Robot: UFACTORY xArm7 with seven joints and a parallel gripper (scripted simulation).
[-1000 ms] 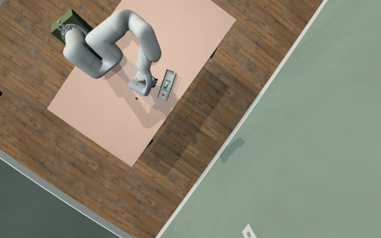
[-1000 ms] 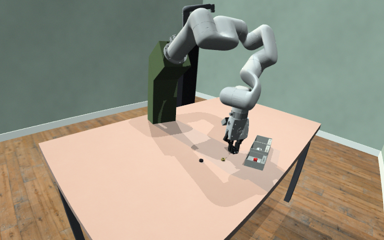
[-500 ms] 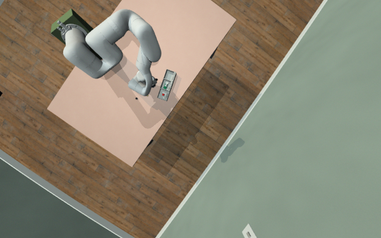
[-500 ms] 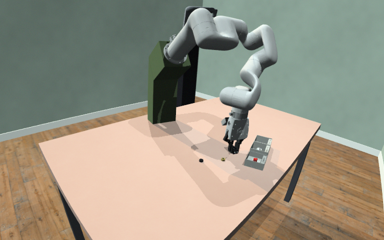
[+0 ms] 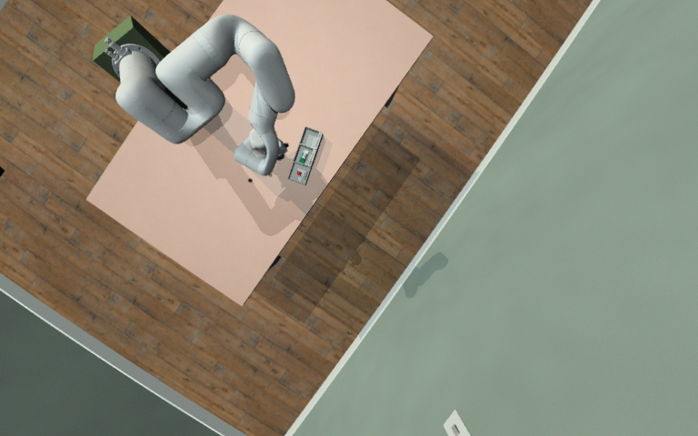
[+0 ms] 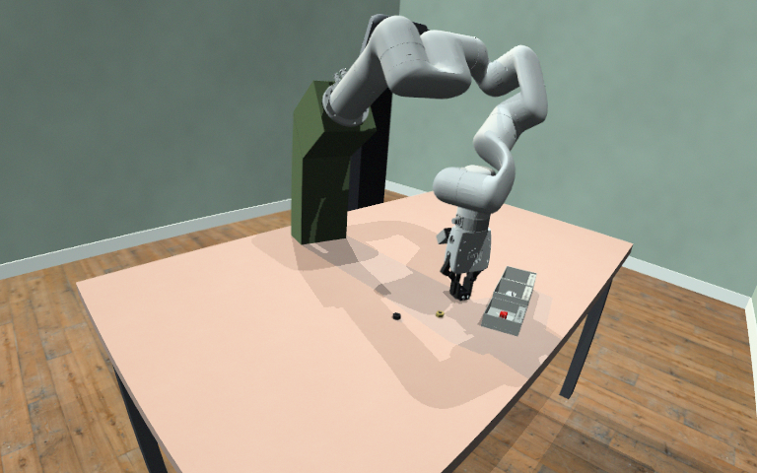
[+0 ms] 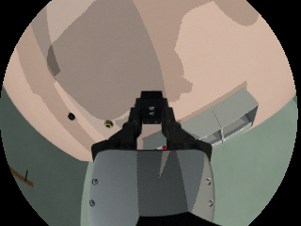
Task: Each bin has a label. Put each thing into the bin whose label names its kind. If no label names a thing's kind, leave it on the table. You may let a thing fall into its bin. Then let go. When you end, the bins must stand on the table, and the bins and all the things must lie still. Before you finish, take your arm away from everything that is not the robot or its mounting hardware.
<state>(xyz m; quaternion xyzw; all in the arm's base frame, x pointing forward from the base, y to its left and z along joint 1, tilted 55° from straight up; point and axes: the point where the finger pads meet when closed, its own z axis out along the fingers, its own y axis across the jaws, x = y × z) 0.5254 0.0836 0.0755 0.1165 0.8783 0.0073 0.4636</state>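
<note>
My hand is 9 cm short of the green thing, 8 cm to the right of it and 2 cm above it. The rest, counted from my hand: black block 1 cm below, 1 cm ahead; then yellow ring 10 cm to the right, 3 cm below, 2 cm ahead; then grey piece 9 cm ahead, 7 cm to the left.
</note>
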